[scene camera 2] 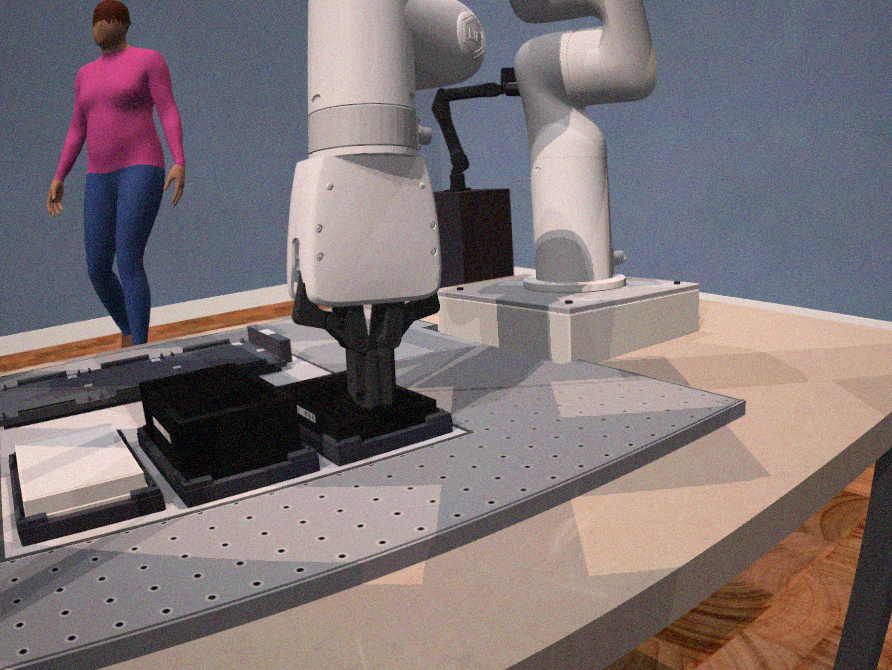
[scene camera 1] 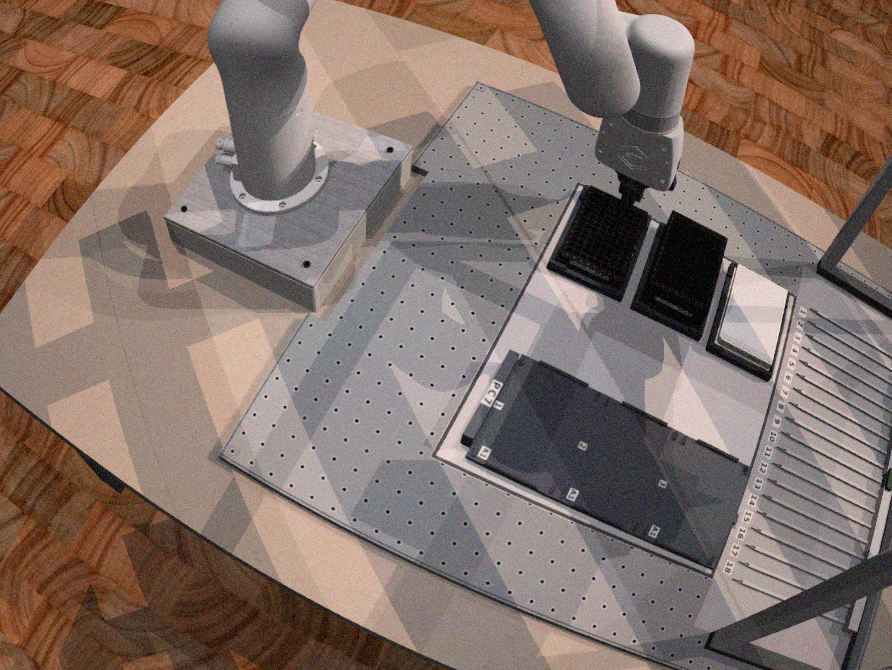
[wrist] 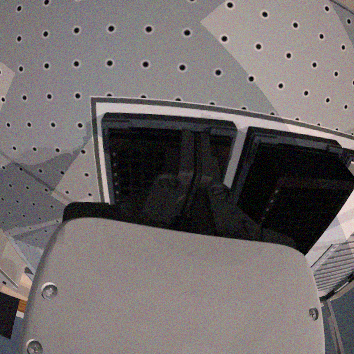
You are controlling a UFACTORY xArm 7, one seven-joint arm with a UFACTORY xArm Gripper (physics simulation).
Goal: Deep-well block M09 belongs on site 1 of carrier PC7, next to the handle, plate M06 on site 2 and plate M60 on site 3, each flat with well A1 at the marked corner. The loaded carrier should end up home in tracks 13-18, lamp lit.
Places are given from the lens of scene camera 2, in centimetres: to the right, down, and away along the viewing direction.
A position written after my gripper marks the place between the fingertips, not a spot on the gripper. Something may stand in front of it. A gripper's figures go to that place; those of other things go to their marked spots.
my gripper (scene camera 2: pixel 372 405): -5, 5, 50
dark carrier (scene camera 2: pixel 57 395): -40, 6, 65
white-topped plate (scene camera 2: pixel 72 471): -25, 9, 42
perforated deck (scene camera 2: pixel 538 423): 7, 7, 55
The marked spots on the perforated deck and the dark carrier are 48 cm apart.
